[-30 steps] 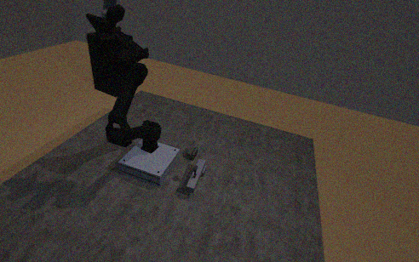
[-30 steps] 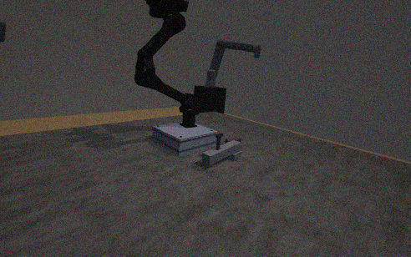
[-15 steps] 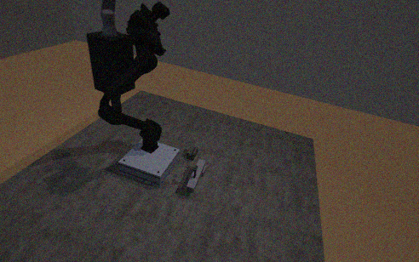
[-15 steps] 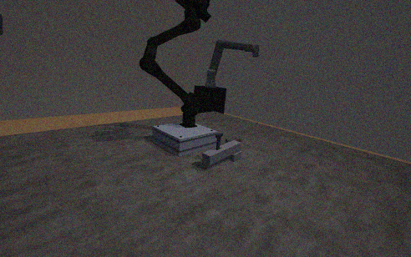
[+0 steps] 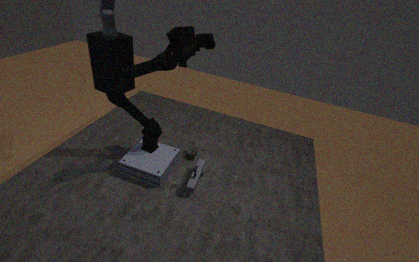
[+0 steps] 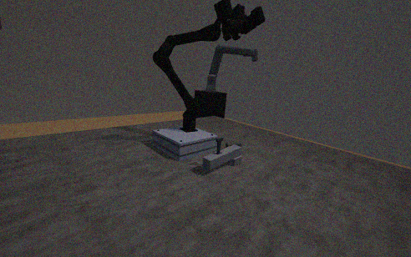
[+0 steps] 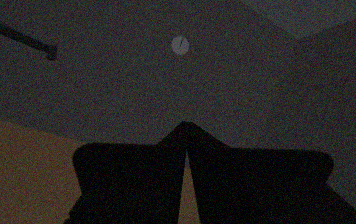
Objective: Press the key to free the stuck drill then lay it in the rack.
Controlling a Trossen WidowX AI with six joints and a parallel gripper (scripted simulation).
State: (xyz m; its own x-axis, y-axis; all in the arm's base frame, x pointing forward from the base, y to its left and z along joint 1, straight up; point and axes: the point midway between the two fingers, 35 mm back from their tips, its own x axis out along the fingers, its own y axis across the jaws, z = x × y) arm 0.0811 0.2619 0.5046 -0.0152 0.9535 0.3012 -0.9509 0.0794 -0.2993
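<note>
Now: gripper tip 500 mm above the dark key, 340 mm to the left of it and 200 mm short of it. Round my gripper tip: grey fixture block 550 mm below, 300 mm to the right, 190 mm ahead; drill 540 mm below, 280 mm to the right, 190 mm ahead.
</note>
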